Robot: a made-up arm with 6 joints. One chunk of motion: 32 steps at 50 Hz.
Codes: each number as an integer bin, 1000 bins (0 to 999) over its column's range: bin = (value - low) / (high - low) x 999, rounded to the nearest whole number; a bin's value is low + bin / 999 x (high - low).
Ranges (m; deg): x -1.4..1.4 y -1.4..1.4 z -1.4..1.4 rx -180..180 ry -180..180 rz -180..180
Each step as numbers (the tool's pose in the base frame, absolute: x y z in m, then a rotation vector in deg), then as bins.
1 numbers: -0.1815 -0.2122 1.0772 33.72 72.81 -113.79
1 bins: 435 424 884 593 702 184
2 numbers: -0.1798 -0.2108 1.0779 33.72 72.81 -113.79
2 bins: 435 424 884 593 702 184
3 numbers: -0.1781 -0.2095 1.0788 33.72 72.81 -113.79
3 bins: 436 425 884 593 702 184
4 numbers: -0.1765 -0.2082 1.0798 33.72 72.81 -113.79
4 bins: 437 425 885 593 702 184
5 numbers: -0.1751 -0.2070 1.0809 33.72 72.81 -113.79
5 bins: 437 426 885 593 702 184
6 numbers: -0.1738 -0.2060 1.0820 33.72 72.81 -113.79
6 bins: 437 426 886 593 702 184
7 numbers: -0.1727 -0.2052 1.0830 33.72 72.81 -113.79
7 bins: 438 426 886 593 702 184
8 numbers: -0.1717 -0.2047 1.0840 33.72 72.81 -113.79
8 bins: 438 426 886 593 702 184
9 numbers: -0.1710 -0.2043 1.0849 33.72 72.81 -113.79
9 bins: 438 427 887 593 702 184
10 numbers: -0.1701 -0.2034 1.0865 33.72 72.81 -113.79
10 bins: 439 427 887 593 702 184
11 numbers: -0.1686 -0.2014 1.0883 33.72 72.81 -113.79
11 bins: 439 428 888 593 702 184
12 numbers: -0.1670 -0.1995 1.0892 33.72 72.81 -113.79
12 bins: 440 428 888 593 702 184
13 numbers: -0.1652 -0.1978 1.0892 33.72 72.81 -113.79
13 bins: 441 429 888 593 702 184
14 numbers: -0.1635 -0.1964 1.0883 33.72 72.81 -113.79
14 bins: 441 429 888 593 702 184
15 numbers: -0.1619 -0.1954 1.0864 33.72 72.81 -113.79
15 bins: 442 430 887 593 702 184
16 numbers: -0.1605 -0.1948 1.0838 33.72 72.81 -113.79
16 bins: 442 430 886 593 702 184
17 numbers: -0.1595 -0.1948 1.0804 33.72 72.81 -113.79
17 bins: 443 430 885 593 702 184
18 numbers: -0.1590 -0.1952 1.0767 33.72 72.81 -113.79
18 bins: 443 430 884 593 702 184
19 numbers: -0.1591 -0.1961 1.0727 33.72 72.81 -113.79
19 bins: 443 430 882 593 702 184
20 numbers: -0.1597 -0.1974 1.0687 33.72 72.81 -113.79
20 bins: 443 429 881 593 702 184
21 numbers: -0.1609 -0.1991 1.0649 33.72 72.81 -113.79
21 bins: 442 428 879 593 702 184
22 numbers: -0.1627 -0.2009 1.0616 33.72 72.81 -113.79
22 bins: 441 428 878 593 702 184
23 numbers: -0.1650 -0.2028 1.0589 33.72 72.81 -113.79
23 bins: 441 427 877 593 702 184
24 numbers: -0.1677 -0.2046 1.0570 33.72 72.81 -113.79
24 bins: 440 427 877 593 702 184
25 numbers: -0.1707 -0.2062 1.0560 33.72 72.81 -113.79
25 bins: 439 426 876 593 702 184
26 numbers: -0.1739 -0.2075 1.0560 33.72 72.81 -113.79
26 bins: 437 425 876 593 702 184
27 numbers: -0.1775 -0.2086 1.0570 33.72 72.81 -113.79
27 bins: 436 425 877 593 702 184
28 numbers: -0.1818 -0.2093 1.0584 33.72 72.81 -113.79
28 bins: 435 425 877 593 702 184
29 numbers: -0.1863 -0.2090 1.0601 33.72 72.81 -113.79
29 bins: 433 425 878 593 702 184
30 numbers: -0.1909 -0.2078 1.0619 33.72 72.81 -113.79
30 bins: 431 425 878 593 702 184
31 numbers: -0.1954 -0.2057 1.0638 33.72 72.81 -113.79
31 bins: 430 426 879 593 702 184
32 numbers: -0.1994 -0.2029 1.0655 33.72 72.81 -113.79
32 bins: 428 427 880 593 702 184
